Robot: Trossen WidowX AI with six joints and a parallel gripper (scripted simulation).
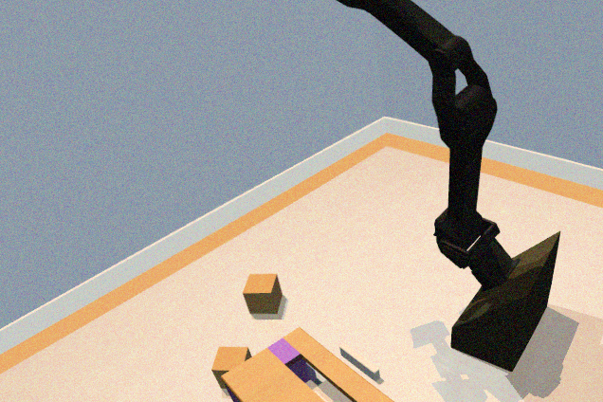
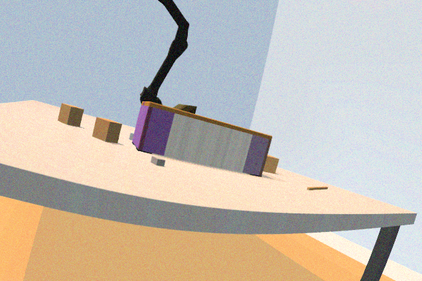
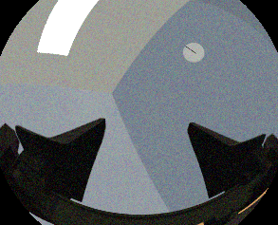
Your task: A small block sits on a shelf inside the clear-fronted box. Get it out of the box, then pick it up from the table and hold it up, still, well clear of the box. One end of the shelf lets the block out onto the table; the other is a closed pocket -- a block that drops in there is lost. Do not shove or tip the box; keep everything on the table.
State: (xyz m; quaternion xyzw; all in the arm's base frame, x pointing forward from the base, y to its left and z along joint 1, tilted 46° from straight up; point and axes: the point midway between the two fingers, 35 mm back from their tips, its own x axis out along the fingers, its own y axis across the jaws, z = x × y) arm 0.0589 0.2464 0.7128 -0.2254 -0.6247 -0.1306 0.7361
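My gripper tip is now 72 cm above the box, 37 cm to the right of it and 22 cm short of it. From my gripper tip the other things lie so: grey piece: 77 cm below, 46 cm ahead, 19 cm to the left; blue block: 70 cm below, 40 cm to the left, 24 cm ahead; brown strip: 78 cm below, 74 cm to the left, 44 cm ahead.
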